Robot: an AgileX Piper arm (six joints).
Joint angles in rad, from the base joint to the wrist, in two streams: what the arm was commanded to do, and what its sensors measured. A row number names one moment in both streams.
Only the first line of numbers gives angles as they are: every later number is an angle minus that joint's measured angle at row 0.
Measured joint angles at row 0: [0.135 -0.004 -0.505 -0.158 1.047 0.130]
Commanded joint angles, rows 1 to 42: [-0.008 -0.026 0.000 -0.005 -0.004 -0.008]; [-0.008 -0.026 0.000 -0.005 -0.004 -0.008]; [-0.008 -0.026 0.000 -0.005 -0.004 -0.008]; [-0.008 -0.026 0.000 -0.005 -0.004 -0.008]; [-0.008 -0.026 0.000 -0.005 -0.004 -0.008]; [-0.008 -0.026 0.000 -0.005 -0.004 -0.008]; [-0.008 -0.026 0.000 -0.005 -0.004 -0.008]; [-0.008 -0.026 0.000 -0.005 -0.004 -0.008]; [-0.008 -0.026 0.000 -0.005 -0.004 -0.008]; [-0.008 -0.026 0.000 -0.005 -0.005 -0.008]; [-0.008 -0.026 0.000 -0.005 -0.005 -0.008]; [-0.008 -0.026 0.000 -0.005 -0.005 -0.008]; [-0.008 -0.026 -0.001 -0.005 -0.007 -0.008]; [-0.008 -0.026 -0.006 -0.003 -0.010 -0.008]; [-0.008 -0.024 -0.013 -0.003 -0.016 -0.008]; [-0.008 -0.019 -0.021 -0.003 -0.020 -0.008]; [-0.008 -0.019 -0.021 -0.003 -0.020 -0.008]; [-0.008 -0.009 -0.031 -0.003 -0.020 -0.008]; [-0.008 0.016 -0.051 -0.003 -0.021 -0.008]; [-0.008 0.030 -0.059 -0.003 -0.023 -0.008]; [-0.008 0.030 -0.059 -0.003 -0.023 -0.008]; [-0.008 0.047 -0.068 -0.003 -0.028 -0.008]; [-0.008 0.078 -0.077 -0.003 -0.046 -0.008]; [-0.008 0.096 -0.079 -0.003 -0.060 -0.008]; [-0.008 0.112 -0.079 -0.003 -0.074 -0.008]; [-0.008 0.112 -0.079 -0.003 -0.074 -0.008]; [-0.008 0.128 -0.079 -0.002 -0.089 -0.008]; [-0.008 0.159 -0.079 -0.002 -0.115 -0.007]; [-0.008 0.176 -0.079 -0.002 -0.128 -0.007]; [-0.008 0.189 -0.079 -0.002 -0.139 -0.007]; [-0.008 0.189 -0.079 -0.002 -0.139 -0.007]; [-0.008 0.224 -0.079 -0.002 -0.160 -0.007]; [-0.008 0.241 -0.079 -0.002 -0.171 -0.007]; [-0.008 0.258 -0.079 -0.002 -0.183 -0.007]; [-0.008 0.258 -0.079 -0.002 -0.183 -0.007]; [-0.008 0.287 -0.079 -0.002 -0.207 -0.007]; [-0.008 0.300 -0.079 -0.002 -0.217 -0.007]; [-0.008 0.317 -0.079 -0.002 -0.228 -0.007]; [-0.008 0.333 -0.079 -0.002 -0.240 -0.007]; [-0.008 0.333 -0.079 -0.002 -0.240 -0.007]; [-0.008 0.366 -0.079 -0.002 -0.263 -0.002]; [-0.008 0.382 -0.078 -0.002 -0.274 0.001]
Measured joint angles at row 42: [0.000 0.345 -0.074 0.000 -0.234 0.000]
